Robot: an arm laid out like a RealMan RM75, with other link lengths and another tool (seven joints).
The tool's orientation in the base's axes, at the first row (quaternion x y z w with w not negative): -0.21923 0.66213 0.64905 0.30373
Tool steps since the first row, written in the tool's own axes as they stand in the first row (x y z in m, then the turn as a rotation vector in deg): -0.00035 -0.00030 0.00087 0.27 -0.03 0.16; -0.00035 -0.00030 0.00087 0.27 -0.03 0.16; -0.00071 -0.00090 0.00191 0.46 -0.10 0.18; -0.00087 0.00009 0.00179 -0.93 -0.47 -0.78; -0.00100 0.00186 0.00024 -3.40 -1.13 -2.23; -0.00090 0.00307 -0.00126 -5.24 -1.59 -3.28; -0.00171 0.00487 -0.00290 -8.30 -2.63 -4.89; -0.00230 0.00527 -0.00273 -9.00 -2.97 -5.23; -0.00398 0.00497 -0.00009 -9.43 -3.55 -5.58; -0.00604 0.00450 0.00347 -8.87 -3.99 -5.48; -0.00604 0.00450 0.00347 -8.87 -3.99 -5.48
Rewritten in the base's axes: 0.00056 0.00081 0.00005 -0.15 0.19 -0.20; 0.00056 0.00081 0.00005 -0.15 0.19 -0.20; 0.00135 0.00177 -0.00011 -0.24 0.22 -0.38; 0.00077 0.00169 0.00071 0.90 -0.90 0.28; -0.00053 0.00025 0.00204 2.96 -2.64 1.45; -0.00160 -0.00116 0.00281 4.47 -3.90 2.36; -0.00244 -0.00276 0.00463 7.20 -5.88 3.66; -0.00227 -0.00263 0.00533 7.89 -6.31 3.88; -0.00055 -0.00020 0.00634 8.56 -6.74 3.75; 0.00167 0.00309 0.00751 8.47 -6.61 3.05; 0.00167 0.00309 0.00751 8.47 -6.61 3.05
